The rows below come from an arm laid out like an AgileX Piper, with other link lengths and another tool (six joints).
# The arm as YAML. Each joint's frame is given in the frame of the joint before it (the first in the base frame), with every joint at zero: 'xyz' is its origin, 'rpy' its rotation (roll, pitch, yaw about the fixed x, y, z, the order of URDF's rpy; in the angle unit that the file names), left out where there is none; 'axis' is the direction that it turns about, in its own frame. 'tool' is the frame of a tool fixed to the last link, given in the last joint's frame.
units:
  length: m
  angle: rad
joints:
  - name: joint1
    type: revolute
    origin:
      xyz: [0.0, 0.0, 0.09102]
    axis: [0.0, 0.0, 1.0]
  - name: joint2
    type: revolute
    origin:
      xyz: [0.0, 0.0, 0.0]
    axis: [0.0, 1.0, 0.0]
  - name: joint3
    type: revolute
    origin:
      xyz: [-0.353, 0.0, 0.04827]
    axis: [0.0, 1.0, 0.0]
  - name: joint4
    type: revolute
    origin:
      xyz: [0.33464, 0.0, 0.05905]
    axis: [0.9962, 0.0, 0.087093]
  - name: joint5
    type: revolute
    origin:
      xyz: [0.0, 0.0, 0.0]
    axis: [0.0, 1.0, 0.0]
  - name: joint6
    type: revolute
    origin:
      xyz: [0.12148, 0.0, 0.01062]
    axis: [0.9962, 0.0, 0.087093]
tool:
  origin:
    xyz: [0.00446, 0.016, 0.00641]
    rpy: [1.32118, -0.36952, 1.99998]
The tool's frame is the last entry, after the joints.
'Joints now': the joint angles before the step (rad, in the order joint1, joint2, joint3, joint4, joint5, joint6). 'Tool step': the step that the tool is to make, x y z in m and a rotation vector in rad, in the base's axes. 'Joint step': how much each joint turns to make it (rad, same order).
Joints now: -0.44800, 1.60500, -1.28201, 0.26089, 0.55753, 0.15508
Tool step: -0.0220, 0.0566, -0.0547, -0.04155, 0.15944, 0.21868
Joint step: 0.08495, -0.04354, 0.17077, 0.01001, 0.02877, -0.17347
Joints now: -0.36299, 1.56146, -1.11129, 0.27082, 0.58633, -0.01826
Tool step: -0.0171, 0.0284, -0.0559, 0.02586, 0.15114, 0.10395
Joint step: 0.04375, 0.02347, 0.11067, 0.00606, 0.02818, -0.06660
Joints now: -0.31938, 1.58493, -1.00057, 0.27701, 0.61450, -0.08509
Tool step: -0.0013, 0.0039, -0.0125, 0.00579, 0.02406, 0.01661
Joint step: 0.00678, 0.01511, 0.01737, 0.00693, -0.00540, -0.01647
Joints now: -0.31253, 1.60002, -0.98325, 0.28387, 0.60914, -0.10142
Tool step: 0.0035, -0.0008, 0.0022, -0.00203, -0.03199, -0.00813
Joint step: -0.00004, 0.00002, 0.00006, 0.02003, -0.03067, -0.01101
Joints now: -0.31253, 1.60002, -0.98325, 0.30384, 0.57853, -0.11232
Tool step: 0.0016, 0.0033, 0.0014, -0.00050, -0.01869, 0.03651
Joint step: 0.00197, -0.00008, -0.00005, 0.04332, -0.00650, -0.06701
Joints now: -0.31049, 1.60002, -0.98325, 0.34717, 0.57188, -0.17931
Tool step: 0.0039, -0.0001, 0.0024, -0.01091, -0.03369, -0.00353
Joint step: 0.00367, -0.00007, -0.00002, 0.01374, -0.03531, -0.01204
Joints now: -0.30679, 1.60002, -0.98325, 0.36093, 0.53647, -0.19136
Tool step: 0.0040, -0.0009, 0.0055, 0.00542, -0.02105, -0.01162
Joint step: 0.00002, 0.00010, -0.01236, 0.01271, -0.00731, 0.00358
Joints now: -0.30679, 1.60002, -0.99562, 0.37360, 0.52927, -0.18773
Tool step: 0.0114, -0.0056, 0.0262, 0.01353, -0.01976, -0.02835
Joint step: -0.00450, -0.00008, -0.07763, -0.02671, 0.05458, 0.06413
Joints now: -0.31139, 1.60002, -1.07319, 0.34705, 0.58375, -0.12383
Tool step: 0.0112, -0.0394, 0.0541, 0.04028, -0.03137, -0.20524
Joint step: -0.05782, 0.00167, -0.15852, -0.11524, 0.10080, 0.26351
